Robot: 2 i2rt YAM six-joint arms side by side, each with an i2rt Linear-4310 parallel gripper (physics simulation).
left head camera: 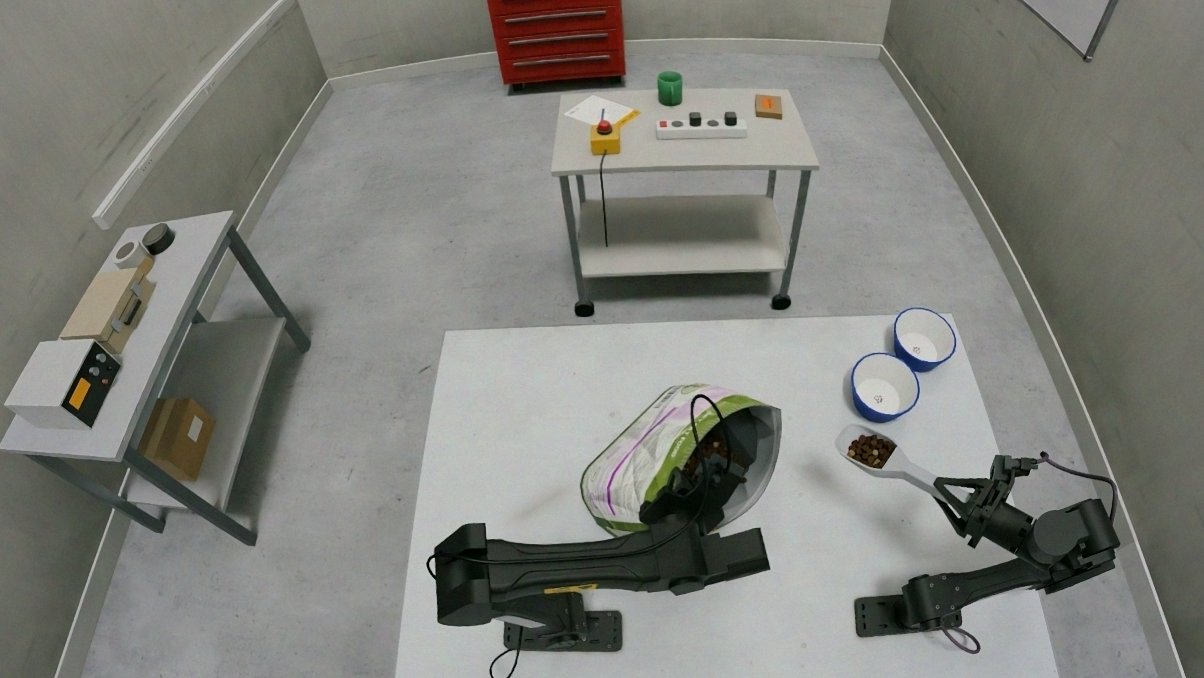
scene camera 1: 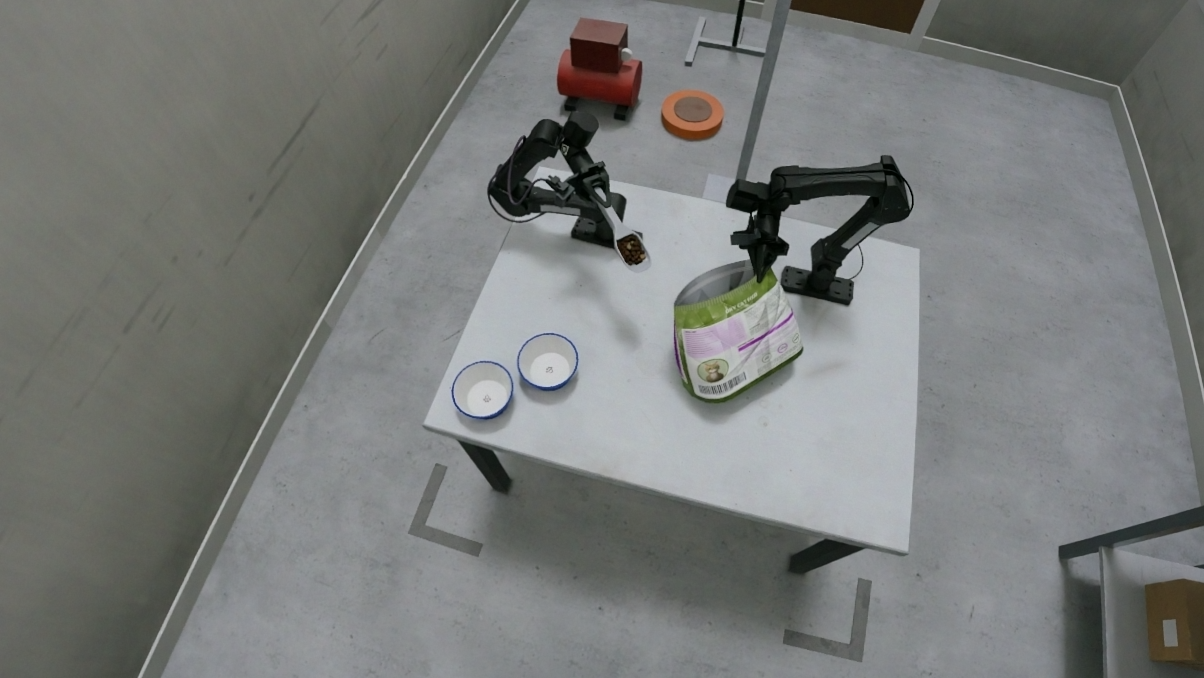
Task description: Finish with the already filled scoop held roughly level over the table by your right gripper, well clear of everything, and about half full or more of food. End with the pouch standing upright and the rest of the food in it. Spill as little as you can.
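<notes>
The white scoop (left head camera: 912, 473) (scene camera 1: 612, 220) is held by its handle in my shut right gripper (left head camera: 952, 498) (scene camera 1: 599, 192). It looks roughly level above the table, apart from the bowls and pouch, and brown food (left head camera: 871, 450) (scene camera 1: 631, 249) fills much of its bowl. The green and white pouch (left head camera: 623, 467) (scene camera 1: 728, 345) is on the table, seemingly tilted, its open mouth towards the right in the left head camera. Brown food shows inside it. My left gripper (scene camera 1: 762, 271) is shut on the pouch's rim; its fingertips are hard to make out in the left head camera.
Two blue-rimmed white bowls (left head camera: 884, 387) (left head camera: 924, 336) (scene camera 1: 547, 362) (scene camera 1: 482, 389) stand close together near the table's edge, beyond the scoop in the left head camera. The white table (left head camera: 505, 370) (scene camera 1: 842, 454) carries both arms. A cart (left head camera: 682, 164) stands behind the table.
</notes>
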